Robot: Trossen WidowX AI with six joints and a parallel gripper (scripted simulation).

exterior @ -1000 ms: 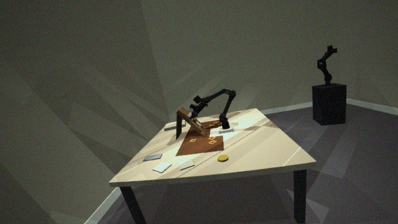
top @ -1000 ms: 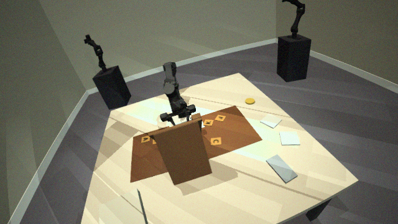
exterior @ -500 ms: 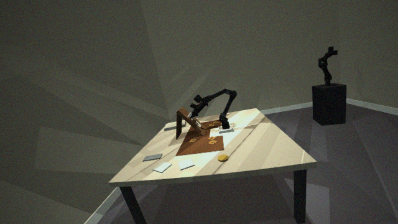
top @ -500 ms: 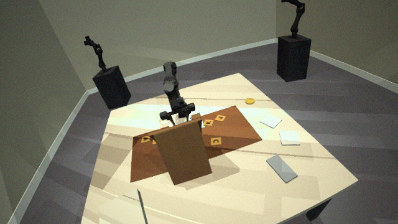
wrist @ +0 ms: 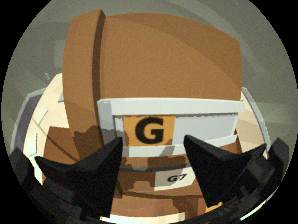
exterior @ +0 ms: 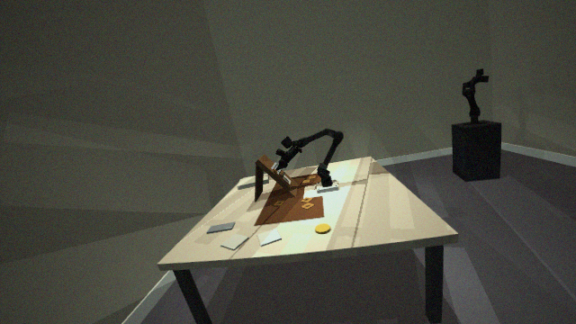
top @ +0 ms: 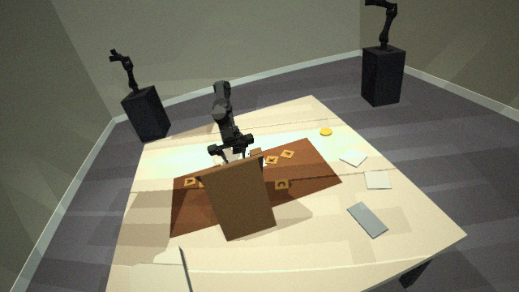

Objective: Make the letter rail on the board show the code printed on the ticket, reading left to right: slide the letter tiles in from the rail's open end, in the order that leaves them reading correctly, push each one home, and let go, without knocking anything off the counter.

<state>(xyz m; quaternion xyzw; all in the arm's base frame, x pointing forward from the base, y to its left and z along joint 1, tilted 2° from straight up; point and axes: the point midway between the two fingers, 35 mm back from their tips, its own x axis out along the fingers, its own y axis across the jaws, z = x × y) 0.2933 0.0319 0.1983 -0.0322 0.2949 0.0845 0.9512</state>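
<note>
Right now my gripper tip is 2 cm short of the orange tile marked g, 1 cm to the right of it and 1 cm above it. From my gripper tip the other things lie so: brown mat 13 cm behind, 19 cm below; then white ticket 3 cm behind, 5 cm to the right, 10 cm below; then tile marked c 3 cm behind, 16 cm to the left, 19 cm below.
</note>
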